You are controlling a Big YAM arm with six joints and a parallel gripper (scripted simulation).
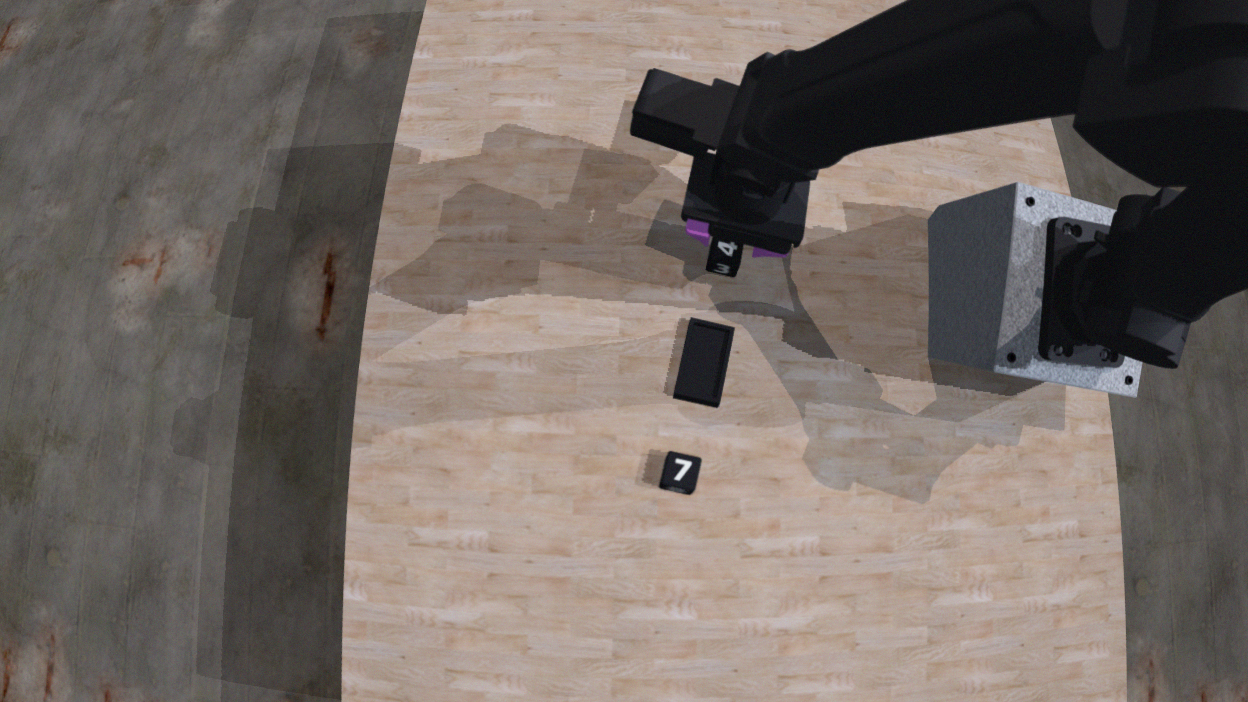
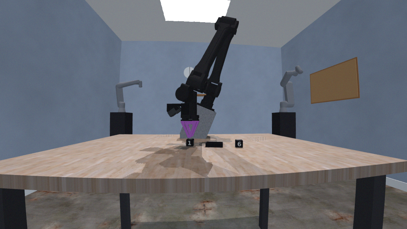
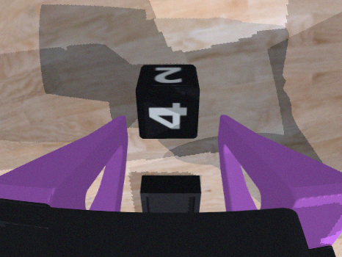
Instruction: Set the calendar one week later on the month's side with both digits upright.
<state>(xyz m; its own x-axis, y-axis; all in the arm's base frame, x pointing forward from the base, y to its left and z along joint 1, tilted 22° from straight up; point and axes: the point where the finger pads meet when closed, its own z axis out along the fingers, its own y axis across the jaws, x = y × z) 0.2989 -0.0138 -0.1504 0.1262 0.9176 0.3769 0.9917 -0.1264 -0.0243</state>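
Now: hand 110 mm to the right of the black tray, 40 mm above it and 10 mm short of it. Round my hand: black cube (210 mm to the left, 30 mm below, 30 mm ahead).
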